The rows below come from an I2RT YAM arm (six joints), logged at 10 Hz.
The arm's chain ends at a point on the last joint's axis. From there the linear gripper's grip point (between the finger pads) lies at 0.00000 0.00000 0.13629 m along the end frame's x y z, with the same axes.
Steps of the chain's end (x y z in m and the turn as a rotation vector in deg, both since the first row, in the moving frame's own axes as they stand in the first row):
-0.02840, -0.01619, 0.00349, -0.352, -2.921, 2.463
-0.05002, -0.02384, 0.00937, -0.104, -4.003, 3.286
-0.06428, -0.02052, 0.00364, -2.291, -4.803, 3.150
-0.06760, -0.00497, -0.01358, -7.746, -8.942, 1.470
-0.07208, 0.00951, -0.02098, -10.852, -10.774, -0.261
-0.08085, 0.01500, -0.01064, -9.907, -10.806, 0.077
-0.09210, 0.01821, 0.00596, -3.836, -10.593, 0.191
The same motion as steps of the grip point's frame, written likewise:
-0.03536, -0.01550, 0.00331, -0.352, -2.921, 2.463
-0.05954, -0.02387, 0.00904, -0.104, -4.003, 3.286
-0.07583, -0.01539, 0.00305, -2.291, -4.803, 3.150
-0.08895, 0.01305, -0.01647, -7.746, -8.942, 1.470
-0.09735, 0.03508, -0.02581, -10.852, -10.774, -0.261
-0.10629, 0.03829, -0.01508, -9.907, -10.806, 0.077
-0.11715, 0.02723, 0.00333, -3.836, -10.593, 0.191

